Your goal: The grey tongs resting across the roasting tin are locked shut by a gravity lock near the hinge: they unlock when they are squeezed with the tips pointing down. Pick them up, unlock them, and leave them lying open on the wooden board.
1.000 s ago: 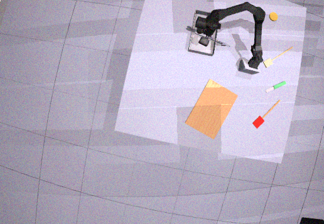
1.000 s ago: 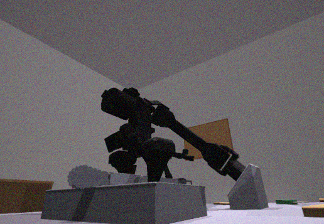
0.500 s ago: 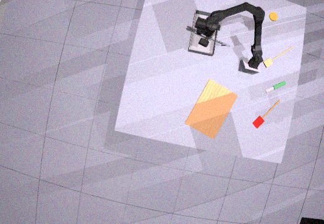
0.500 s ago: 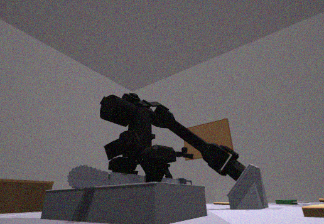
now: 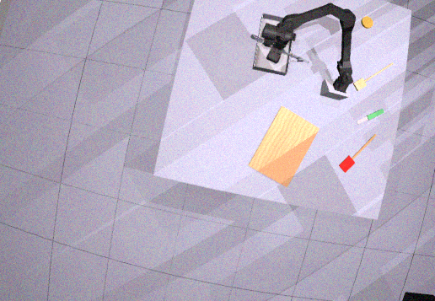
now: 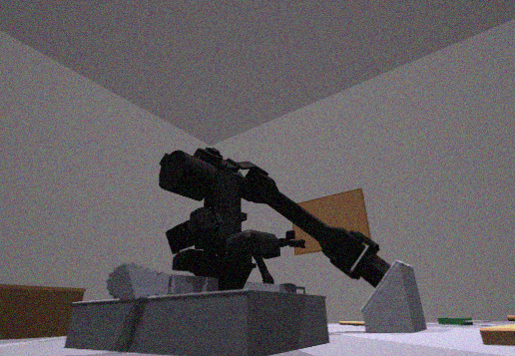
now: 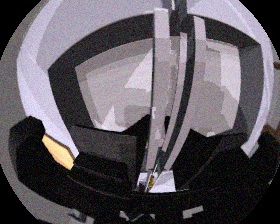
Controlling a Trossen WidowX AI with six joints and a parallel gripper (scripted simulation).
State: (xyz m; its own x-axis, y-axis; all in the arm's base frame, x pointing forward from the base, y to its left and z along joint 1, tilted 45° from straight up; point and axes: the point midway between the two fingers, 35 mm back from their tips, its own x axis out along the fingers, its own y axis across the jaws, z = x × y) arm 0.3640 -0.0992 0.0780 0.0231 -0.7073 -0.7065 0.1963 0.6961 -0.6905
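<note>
Now: the roasting tin 1 cm ahead of my gripper tip and 3 cm to the right of it. Round my gripper tip: yellow disc (50 cm behind, 34 cm to the right, 2 cm below); wooden board (17 cm behind, 48 cm to the left, 2 cm below); red spatula (58 cm behind, 43 cm to the left, 2 cm below).
</note>
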